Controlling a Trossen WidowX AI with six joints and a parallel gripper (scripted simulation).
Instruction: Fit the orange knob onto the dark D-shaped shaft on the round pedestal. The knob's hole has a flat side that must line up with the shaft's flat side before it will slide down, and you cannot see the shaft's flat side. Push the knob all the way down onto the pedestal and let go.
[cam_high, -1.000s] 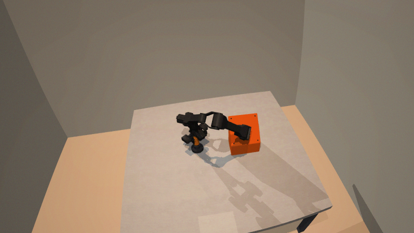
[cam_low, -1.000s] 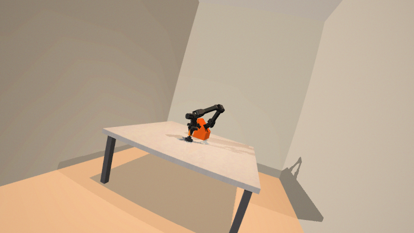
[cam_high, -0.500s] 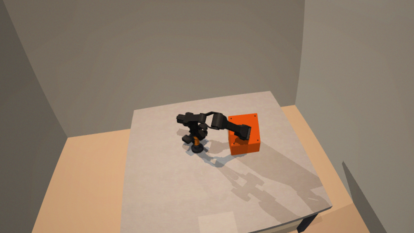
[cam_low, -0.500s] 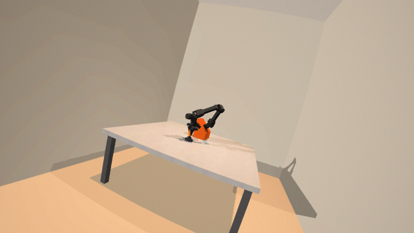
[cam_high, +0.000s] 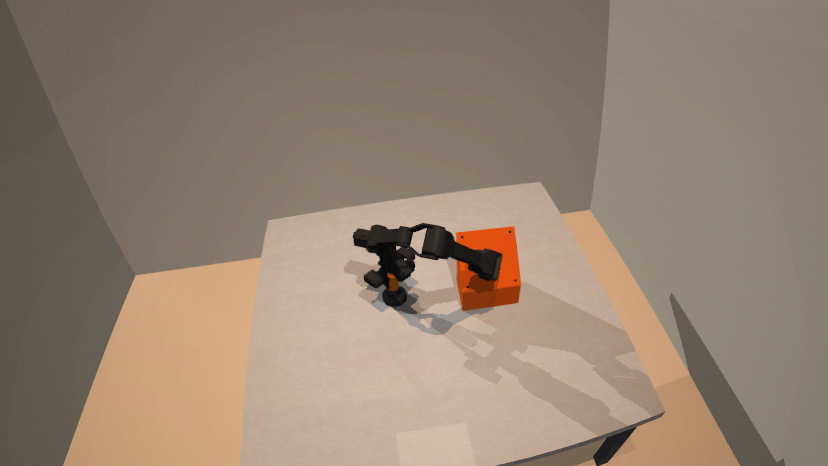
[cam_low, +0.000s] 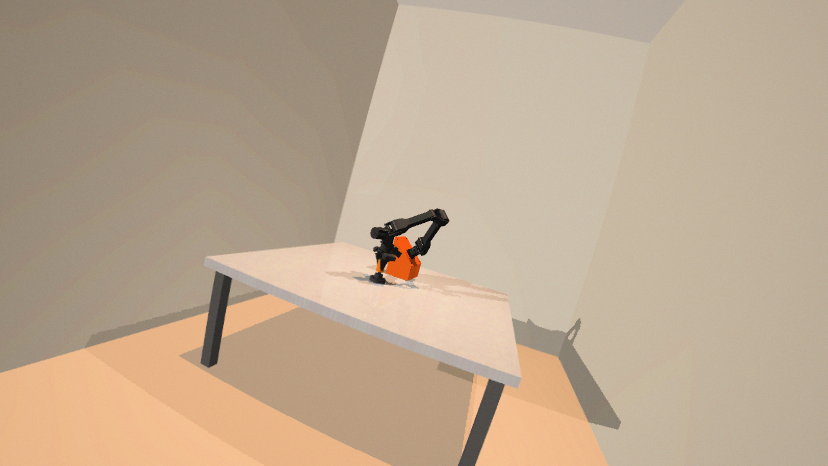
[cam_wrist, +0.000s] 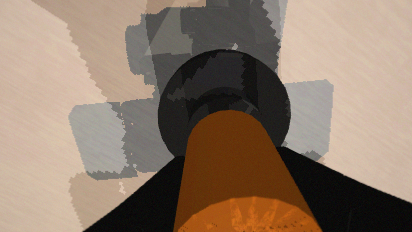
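My gripper tip is now 30 mm above the pedestal. The rest, counted from my gripper tip: orange knob (20 mm above).
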